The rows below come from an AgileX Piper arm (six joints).
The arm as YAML. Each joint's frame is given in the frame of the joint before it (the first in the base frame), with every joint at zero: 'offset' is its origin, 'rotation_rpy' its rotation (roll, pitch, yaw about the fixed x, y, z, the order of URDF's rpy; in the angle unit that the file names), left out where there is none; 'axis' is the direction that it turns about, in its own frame. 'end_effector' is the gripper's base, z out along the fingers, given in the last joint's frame.
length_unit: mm
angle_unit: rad
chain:
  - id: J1
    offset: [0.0, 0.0, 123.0]
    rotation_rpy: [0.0, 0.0, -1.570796]
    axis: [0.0, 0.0, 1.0]
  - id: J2
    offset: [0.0, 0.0, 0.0]
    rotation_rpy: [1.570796, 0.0, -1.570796]
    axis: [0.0, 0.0, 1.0]
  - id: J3
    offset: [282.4, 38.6, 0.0]
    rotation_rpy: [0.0, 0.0, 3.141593]
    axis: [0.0, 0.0, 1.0]
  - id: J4
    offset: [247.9, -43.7, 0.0]
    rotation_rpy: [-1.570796, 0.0, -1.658]
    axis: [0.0, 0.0, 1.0]
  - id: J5
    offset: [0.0, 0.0, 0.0]
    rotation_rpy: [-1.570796, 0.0, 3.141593]
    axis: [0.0, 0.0, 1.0]
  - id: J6
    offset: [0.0, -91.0, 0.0]
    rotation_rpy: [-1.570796, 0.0, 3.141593]
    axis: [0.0, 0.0, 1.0]
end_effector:
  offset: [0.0, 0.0, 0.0]
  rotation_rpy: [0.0, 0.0, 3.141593]
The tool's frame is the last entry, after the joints.
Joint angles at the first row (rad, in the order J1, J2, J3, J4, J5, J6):
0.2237 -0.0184 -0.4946 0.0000 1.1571 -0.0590
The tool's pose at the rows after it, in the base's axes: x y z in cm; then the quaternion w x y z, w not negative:
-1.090 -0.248 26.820 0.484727 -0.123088 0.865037 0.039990
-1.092 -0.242 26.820 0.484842 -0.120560 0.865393 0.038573
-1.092 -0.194 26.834 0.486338 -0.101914 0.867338 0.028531
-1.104 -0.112 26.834 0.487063 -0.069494 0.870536 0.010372
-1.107 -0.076 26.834 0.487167 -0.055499 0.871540 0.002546
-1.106 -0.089 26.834 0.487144 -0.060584 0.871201 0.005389
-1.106 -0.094 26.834 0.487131 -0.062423 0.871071 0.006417
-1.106 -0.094 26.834 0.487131 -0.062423 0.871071 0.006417
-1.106 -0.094 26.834 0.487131 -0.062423 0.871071 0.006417
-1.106 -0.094 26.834 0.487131 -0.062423 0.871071 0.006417
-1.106 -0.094 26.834 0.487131 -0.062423 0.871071 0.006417
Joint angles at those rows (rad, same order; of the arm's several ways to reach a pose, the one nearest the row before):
0.2237 -0.0184 -0.4946 0.0000 1.1551 -0.0590
0.2178 -0.0184 -0.4946 0.0000 1.1552 -0.0590
0.1756 -0.0184 -0.4946 0.0000 1.1533 -0.0583
0.1010 -0.0184 -0.4946 0.0000 1.1533 -0.0584
0.0688 -0.0184 -0.4946 0.0000 1.1533 -0.0584
0.0805 -0.0184 -0.4946 0.0000 1.1533 -0.0584
0.0847 -0.0184 -0.4946 0.0000 1.1534 -0.0584
0.0847 -0.0184 -0.4946 0.0000 1.1534 -0.0584
0.0847 -0.0184 -0.4946 0.0000 1.1534 -0.0584
0.0847 -0.0184 -0.4946 0.0000 1.1534 -0.0584
0.0847 -0.0184 -0.4946 0.0000 1.1534 -0.0584

